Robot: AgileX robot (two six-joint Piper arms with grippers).
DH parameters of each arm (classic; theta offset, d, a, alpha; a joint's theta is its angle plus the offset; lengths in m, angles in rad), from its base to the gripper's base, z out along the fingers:
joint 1: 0 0.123 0 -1.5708
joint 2: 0.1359 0 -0.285 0
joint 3: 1.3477 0 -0.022 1.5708
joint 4: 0 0.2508 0 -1.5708
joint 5: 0 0 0.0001 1.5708
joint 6: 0 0.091 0 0
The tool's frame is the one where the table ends.
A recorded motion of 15 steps. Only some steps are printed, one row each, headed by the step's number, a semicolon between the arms.
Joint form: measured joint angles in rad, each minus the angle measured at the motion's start. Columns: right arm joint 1, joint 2, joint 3, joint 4, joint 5, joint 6; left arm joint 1, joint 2, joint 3, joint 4, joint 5, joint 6.
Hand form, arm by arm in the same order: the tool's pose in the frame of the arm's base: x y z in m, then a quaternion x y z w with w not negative. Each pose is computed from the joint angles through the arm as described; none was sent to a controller.
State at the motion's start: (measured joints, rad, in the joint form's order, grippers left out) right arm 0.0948 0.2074 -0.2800 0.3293 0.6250 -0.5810; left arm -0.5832 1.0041 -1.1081 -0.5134 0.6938 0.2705
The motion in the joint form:
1: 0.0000 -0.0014 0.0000 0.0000 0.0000 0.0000; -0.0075 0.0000 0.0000 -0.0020 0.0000 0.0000
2: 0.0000 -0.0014 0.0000 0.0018 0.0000 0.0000; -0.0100 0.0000 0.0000 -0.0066 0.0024 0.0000
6: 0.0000 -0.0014 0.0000 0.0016 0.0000 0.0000; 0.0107 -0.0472 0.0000 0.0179 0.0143 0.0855
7: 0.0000 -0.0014 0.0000 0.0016 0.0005 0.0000; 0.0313 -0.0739 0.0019 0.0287 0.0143 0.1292
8: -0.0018 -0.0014 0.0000 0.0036 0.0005 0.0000; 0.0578 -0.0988 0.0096 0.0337 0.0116 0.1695
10: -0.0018 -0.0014 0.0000 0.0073 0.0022 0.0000; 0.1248 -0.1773 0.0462 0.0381 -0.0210 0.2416
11: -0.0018 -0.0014 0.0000 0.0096 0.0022 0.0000; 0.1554 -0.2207 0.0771 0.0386 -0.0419 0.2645
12: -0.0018 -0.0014 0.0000 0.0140 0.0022 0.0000; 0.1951 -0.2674 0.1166 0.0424 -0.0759 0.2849
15: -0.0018 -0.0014 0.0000 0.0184 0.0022 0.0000; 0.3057 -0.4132 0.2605 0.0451 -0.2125 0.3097
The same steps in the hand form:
1: 0.0545 0.0225 0.2426 -0.21908 0.81251 0.02218 0.53977; 0.1512 -0.1360 0.4147 0.26955 0.79210 -0.31543 0.44769
2: 0.0545 0.0226 0.2426 -0.21871 0.81250 0.02299 0.53989; 0.1506 -0.1365 0.4147 0.27016 0.79203 -0.31795 0.44566
6: 0.0545 0.0226 0.2426 -0.21875 0.81250 0.02290 0.53987; 0.1418 -0.1249 0.4223 0.30260 0.77249 -0.28680 0.47900
7: 0.0545 0.0226 0.2425 -0.21883 0.81261 0.02297 0.53967; 0.1379 -0.1173 0.4263 0.31305 0.76224 -0.26801 0.49915
8: 0.0545 0.0226 0.2426 -0.21770 0.81280 0.02339 0.53983; 0.1351 -0.1098 0.4283 0.31822 0.75481 -0.24974 0.51636
10: 0.0544 0.0228 0.2425 -0.21722 0.81315 0.02529 0.53940; 0.1244 -0.0904 0.4318 0.31241 0.73575 -0.21070 0.56274
11: 0.0544 0.0229 0.2425 -0.21676 0.81314 0.02633 0.53956; 0.1180 -0.0816 0.4301 0.30446 0.72905 -0.19435 0.58139
12: 0.0543 0.0232 0.2426 -0.21588 0.81312 0.02832 0.53985; 0.1125 -0.0719 0.4267 0.28997 0.72278 -0.17275 0.60304
15: 0.0543 0.0234 0.2427 -0.21499 0.81309 0.03031 0.54014; 0.0951 -0.0469 0.4094 0.22811 0.70213 -0.11727 0.66425

